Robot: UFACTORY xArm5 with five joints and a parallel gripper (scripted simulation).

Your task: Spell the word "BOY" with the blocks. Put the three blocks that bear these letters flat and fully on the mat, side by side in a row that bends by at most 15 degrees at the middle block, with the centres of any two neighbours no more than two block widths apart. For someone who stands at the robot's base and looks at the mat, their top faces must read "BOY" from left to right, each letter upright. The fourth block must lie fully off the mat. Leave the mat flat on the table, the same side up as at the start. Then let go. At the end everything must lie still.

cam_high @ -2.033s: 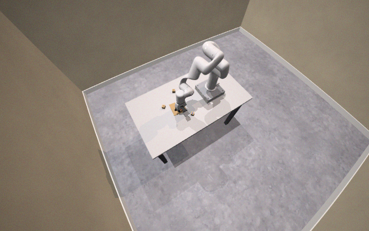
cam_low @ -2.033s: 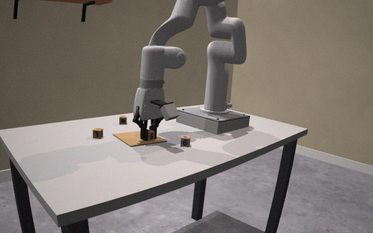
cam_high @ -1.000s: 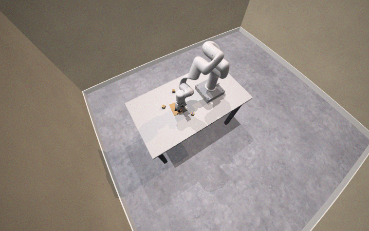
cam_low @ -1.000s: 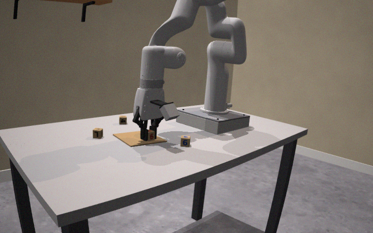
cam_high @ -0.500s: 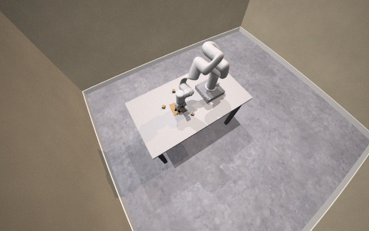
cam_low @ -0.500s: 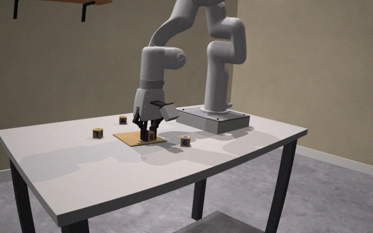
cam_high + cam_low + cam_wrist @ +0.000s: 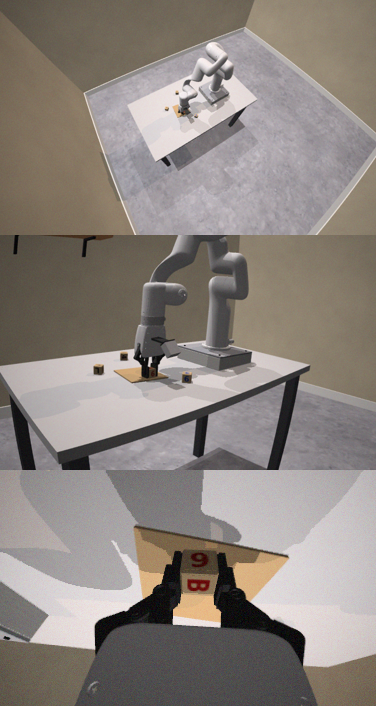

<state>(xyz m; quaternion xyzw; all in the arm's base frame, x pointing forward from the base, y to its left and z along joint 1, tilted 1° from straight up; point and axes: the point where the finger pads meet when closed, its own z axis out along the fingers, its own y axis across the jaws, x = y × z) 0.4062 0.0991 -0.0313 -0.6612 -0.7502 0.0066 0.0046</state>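
The tan mat is 1 cm ahead of my hand, 5 cm to the right of it and 2 cm below it. The rest, counted from my hand: wooden block (4 cm behind, 25 cm to the right, 1 cm below).
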